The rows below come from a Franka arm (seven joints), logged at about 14 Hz.
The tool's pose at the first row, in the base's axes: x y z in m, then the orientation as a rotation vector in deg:
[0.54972 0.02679 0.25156 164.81 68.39 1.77]
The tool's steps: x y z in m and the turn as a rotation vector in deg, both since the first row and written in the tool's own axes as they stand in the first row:
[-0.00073 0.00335 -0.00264 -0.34 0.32 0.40]
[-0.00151 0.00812 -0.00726 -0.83 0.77 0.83]
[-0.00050 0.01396 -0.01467 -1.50 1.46 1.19]
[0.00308 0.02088 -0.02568 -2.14 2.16 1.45]
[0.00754 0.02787 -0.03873 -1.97 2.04 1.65]
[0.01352 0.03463 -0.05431 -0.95 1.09 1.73]
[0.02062 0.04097 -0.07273 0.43 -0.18 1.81]
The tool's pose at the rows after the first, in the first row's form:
[0.55150 0.02395 0.25430 164.86 67.75 2.44]
[0.55419 0.02012 0.25907 164.85 67.02 3.38]
[0.55882 0.01684 0.26667 164.70 66.38 4.77]
[0.56593 0.01468 0.27793 164.50 65.88 6.14]
[0.57365 0.01313 0.29124 164.73 65.63 5.88]
[0.58221 0.01287 0.30708 165.37 65.74 3.93]
[0.59118 0.01374 0.32575 166.20 65.91 1.29]

